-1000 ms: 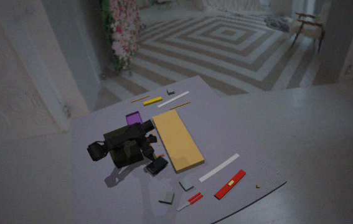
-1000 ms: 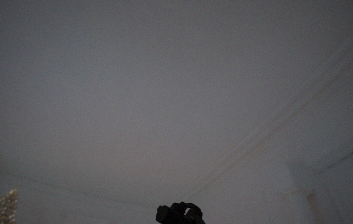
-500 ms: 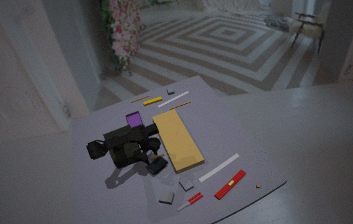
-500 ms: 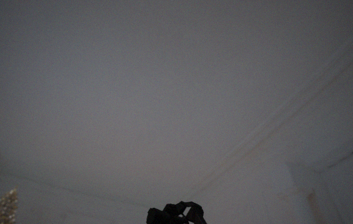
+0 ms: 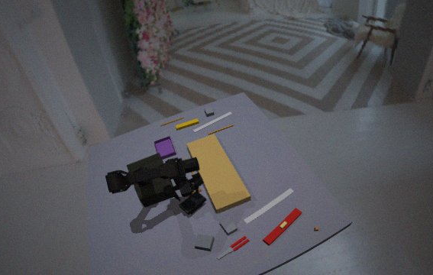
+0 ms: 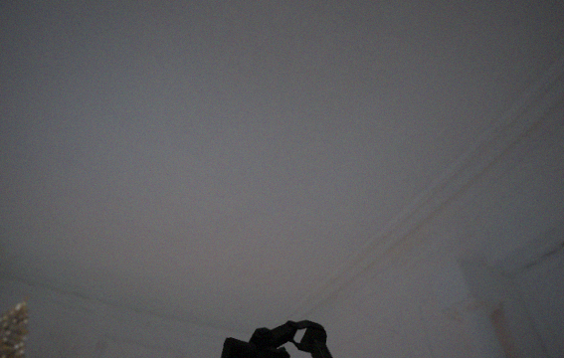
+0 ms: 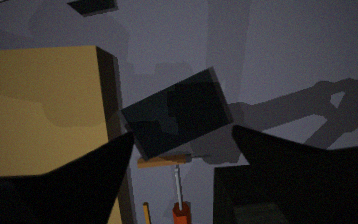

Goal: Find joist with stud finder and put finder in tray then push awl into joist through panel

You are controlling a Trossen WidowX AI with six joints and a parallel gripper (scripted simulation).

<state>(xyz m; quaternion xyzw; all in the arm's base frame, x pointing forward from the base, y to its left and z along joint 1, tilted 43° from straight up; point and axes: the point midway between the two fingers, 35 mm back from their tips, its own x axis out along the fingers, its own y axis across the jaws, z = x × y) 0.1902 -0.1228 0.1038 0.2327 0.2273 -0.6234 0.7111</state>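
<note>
Now: gripper tip 20 mm short of the stud finder and 80 mm above it. From my gripper tip the other things lie so: purple tray: 60 mm behind, 490 mm to the left, 80 mm below; red level: 360 mm ahead, 300 mm to the right, 80 mm below; yellow bar: 130 mm ahead, 660 mm to the left, 80 mm below.
</note>
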